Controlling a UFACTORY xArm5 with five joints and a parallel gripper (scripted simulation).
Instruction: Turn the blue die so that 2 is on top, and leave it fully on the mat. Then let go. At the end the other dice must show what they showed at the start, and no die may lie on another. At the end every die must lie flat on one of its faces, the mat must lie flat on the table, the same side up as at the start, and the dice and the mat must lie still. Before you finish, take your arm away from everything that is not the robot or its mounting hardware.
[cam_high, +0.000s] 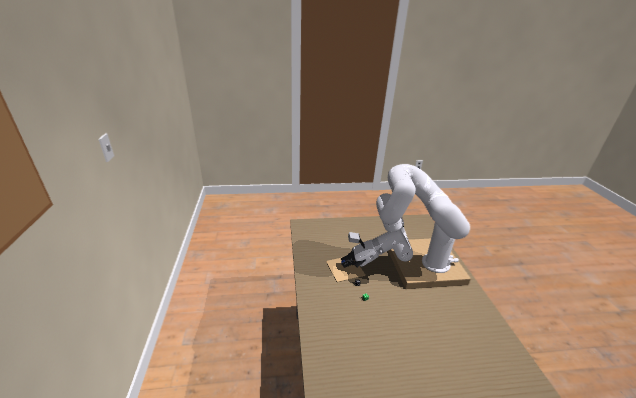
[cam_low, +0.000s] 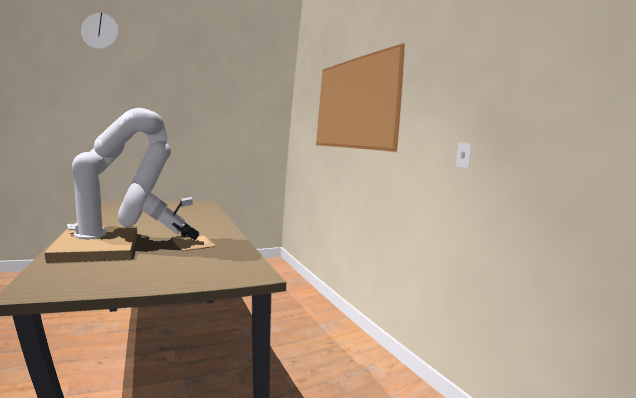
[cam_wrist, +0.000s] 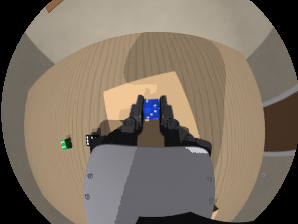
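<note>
My hand is 4 cm above the tan mat. Round my hand: blue die (1 cm below, 1 cm ahead); then green die (19 cm to the left, 5 cm behind, 3 cm below); then black die (10 cm to the left, 4 cm behind, 3 cm below).
</note>
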